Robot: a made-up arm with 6 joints. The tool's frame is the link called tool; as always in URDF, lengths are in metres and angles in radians. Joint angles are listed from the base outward.
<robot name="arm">
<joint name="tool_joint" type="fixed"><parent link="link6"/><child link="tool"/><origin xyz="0.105 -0.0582 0.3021" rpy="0 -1.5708 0"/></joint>
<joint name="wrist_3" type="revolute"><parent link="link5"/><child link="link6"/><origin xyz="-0.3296 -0.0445 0.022" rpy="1.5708 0 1.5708"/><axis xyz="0 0 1"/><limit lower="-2.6" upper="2.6"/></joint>
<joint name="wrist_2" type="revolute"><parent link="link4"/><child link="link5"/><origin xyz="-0.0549 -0.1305 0.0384" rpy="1.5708 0 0"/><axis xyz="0 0 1"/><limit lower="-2.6" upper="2.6"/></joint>
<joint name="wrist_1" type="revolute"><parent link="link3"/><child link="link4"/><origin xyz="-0.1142 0.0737 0.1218" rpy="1.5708 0 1.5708"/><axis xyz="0 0 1"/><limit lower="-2.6" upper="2.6"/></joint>
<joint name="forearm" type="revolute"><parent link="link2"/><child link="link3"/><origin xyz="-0.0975 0.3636 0.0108" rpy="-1.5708 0 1.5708"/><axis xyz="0 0 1"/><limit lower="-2.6" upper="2.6"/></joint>
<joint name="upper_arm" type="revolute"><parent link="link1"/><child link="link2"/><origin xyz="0.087 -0.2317 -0.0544" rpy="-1.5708 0 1.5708"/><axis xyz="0 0 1"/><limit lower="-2.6" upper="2.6"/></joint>
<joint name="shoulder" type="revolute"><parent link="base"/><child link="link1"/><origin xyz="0 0 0.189"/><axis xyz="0 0 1"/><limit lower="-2.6" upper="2.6"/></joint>
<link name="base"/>
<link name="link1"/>
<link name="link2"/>
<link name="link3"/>
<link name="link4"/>
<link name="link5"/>
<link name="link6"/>
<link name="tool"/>
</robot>
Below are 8 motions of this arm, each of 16 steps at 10 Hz.
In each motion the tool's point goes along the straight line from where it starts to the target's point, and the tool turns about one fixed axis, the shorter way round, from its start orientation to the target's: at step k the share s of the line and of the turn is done. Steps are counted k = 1, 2, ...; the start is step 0. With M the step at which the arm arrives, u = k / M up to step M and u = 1 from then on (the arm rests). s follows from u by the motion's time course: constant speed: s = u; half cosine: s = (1 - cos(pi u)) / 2; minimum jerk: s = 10 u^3 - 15 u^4 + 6 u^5.
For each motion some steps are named. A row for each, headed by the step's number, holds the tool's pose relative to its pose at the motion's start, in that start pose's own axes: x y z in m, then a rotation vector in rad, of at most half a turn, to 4 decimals.
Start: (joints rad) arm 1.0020 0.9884 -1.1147 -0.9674 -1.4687 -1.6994
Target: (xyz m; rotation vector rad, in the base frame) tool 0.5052 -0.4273 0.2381 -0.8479 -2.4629 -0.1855
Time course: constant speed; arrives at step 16
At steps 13, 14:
13: -0.1464 -0.0125 0.0446 -0.6709 -0.3271 -0.8456
14: -0.1576 -0.0135 0.0481 -0.7225 -0.3523 -0.9106

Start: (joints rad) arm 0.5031 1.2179 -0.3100 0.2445 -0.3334 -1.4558
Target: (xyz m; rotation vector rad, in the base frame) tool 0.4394 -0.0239 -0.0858 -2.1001 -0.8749 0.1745
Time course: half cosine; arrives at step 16
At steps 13, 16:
13: 0.1721 -0.1021 0.3815 0.4690 -0.1757 -0.1598
16: 0.1880 -0.1115 0.4166 0.5121 -0.1919 -0.1745

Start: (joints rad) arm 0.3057 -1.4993 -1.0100 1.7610 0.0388 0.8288
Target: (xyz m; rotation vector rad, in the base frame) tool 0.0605 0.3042 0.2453 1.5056 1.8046 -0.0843
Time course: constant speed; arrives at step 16
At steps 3, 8, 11, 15, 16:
3: -0.0539 -0.0271 0.0222 -0.0151 0.1900 0.1170
8: -0.1438 -0.0723 0.0593 -0.0402 0.5068 0.3119
11: -0.1977 -0.0994 0.0816 -0.0553 0.6968 0.4289
15: -0.2696 -0.1356 0.1112 -0.0754 0.9502 0.5849
16: -0.2876 -0.1446 0.1186 -0.0804 1.0136 0.6239

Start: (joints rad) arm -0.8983 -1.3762 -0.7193 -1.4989 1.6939 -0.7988
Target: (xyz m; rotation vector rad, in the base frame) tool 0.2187 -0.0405 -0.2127 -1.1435 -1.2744 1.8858
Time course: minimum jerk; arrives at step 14
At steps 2, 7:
2: 0.0023 -0.0015 -0.0013 -0.0223 -0.0117 0.0096
7: 0.0484 -0.0313 -0.0282 -0.4795 -0.2523 0.2061

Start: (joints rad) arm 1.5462 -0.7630 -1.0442 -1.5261 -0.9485 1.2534
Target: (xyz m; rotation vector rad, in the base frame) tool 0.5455 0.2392 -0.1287 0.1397 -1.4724 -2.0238
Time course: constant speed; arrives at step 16
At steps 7, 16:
7: 0.0715 0.1428 0.0119 -0.2666 0.4988 -0.5536
16: 0.1633 0.3264 0.0271 -0.6094 1.1401 -1.2653

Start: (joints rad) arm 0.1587 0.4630 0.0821 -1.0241 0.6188 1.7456
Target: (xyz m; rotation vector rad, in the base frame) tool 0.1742 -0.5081 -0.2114 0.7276 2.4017 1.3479
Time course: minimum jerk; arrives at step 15
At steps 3, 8, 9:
3: 0.0122 -0.0022 0.0095 -0.0072 0.0913 0.0283
8: 0.1181 -0.0217 0.0922 -0.0694 0.8867 0.2747
9: 0.1433 -0.0264 0.1120 -0.0843 1.0764 0.3335

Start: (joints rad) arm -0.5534 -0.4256 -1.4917 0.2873 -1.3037 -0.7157
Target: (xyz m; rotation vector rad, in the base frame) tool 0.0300 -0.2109 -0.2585 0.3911 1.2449 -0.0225
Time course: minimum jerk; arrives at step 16
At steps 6, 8, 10, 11, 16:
6: 0.0012 0.0101 0.0141 0.1371 0.2669 0.2061
8: 0.0022 0.0184 0.0256 0.2490 0.4849 0.3744
10: 0.0032 0.0266 0.0370 0.3610 0.7028 0.5427
11: 0.0036 0.0301 0.0419 0.4084 0.7952 0.6139
16: 0.0043 0.0367 0.0511 0.4981 0.9697 0.7487

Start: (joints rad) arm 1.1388 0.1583 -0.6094 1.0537 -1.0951 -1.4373
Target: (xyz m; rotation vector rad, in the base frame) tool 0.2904 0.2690 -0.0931 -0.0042 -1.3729 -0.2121
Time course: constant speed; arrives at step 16
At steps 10, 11, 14, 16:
10: 0.0795 -0.0992 0.1343 0.8888 0.1558 -0.5587
11: 0.0875 -0.1091 0.1478 0.9777 0.1714 -0.6146
14: 0.1113 -0.1389 0.1880 1.2443 0.2181 -0.7822
16: 0.1272 -0.1587 0.2149 1.4221 0.2493 -0.8940

